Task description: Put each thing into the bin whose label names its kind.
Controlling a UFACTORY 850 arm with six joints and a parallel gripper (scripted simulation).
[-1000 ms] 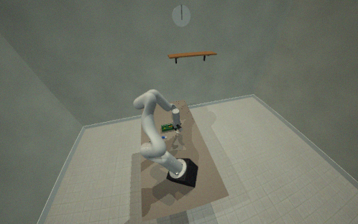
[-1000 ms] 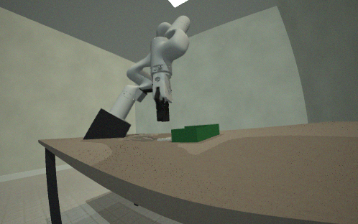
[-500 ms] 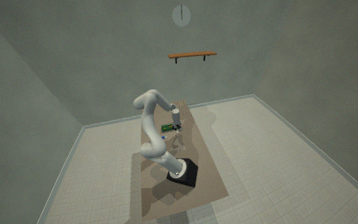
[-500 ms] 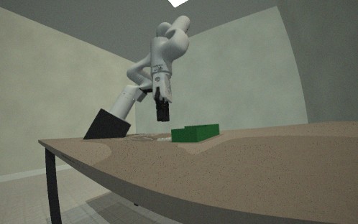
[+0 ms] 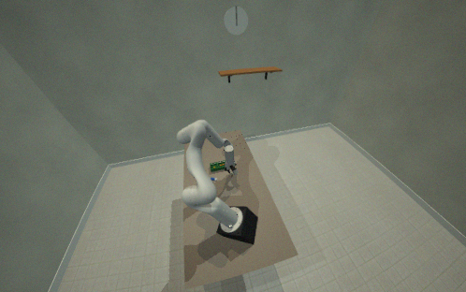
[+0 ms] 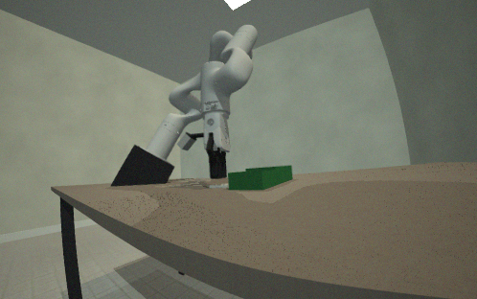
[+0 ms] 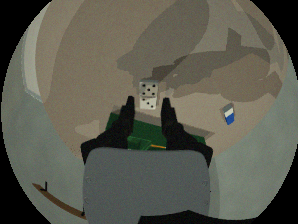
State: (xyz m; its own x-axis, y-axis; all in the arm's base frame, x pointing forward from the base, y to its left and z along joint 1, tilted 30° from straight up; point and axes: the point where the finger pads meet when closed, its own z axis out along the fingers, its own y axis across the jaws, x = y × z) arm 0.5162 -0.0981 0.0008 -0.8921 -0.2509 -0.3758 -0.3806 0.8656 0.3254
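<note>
Now: hand 40 mm above the white domino. Also, from my hand: blue thing 180 mm to the left, 50 mm behind, 40 mm below; then orange battery 120 mm ahead, 80 mm to the left, 30 mm below; then black battery 80 mm to the left, 70 mm ahead, 30 mm below.
</note>
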